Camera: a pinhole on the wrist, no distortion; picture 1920 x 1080 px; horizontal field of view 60.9 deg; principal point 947.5 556.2 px. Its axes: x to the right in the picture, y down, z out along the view. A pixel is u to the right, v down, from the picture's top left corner.
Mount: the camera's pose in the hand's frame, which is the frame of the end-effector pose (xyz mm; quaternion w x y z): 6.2 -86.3 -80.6 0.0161 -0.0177 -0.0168 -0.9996
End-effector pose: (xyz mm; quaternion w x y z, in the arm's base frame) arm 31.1 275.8 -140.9 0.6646 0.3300 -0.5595 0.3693
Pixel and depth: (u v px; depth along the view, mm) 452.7 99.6 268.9
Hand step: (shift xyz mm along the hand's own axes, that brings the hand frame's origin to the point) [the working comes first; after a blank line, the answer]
In the camera's frame: -81.5 -75.2 268.9

94.5 0.6 182.6
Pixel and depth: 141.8 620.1 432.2
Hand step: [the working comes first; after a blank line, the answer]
In the camera's frame: -213.2 16.9 432.2

234.8 -81.7 344.0
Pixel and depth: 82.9 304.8 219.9
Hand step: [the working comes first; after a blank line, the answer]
In the camera's frame: -116.4 -33.9 219.9

129.0 -41.3 133.7
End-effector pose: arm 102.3 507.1 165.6 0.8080 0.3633 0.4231 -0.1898
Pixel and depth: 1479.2 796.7 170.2
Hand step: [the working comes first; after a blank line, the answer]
In the camera's frame: 55.4 25.1 170.2

-42.4 -107.3 92.2
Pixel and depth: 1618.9 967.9 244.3
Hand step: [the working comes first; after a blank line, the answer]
In the camera's frame: 100.4 61.6 244.3

-83.6 -142.7 169.1
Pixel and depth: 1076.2 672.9 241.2
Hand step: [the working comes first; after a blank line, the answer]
In the camera's frame: 19.0 17.2 241.2

-3.8 -95.9 161.6
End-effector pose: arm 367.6 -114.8 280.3 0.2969 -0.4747 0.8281 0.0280
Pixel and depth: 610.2 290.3 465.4
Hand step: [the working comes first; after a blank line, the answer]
In the camera's frame: -96.1 -75.8 465.4

116.0 8.3 378.3
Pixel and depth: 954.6 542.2 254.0
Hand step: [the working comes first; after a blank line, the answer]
In the camera's frame: 1.1 -2.2 254.0

13.9 -75.5 173.1
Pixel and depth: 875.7 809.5 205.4
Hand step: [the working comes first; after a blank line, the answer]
In the camera's frame: -9.0 31.9 205.4

23.4 -110.8 125.3
